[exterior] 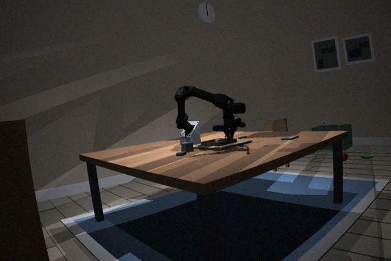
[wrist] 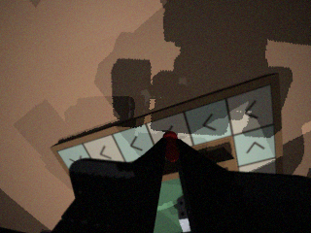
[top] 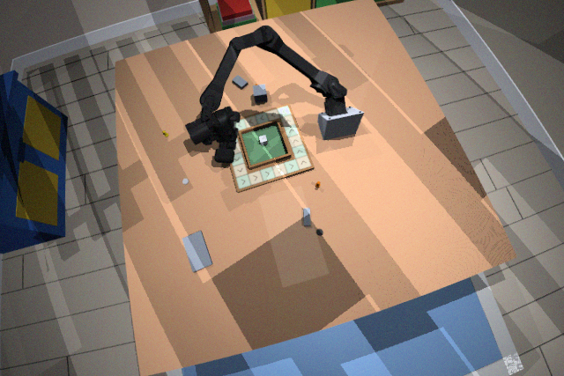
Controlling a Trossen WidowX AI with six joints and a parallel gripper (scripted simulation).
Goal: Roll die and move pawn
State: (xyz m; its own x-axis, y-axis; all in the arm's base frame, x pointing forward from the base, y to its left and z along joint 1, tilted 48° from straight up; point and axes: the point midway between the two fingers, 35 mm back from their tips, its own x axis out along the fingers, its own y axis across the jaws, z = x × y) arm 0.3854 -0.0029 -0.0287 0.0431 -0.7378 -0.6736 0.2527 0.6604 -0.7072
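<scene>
Right now the red pawn is 1 cm above my gripper tip. Also, from my gripper tip: white die: 11 cm behind, 1 cm to the right, 1 cm below; yellow pawn: 26 cm ahead, 12 cm to the right, 2 cm below; white disc: 19 cm ahead, 9 cm to the left, 3 cm below.
</scene>
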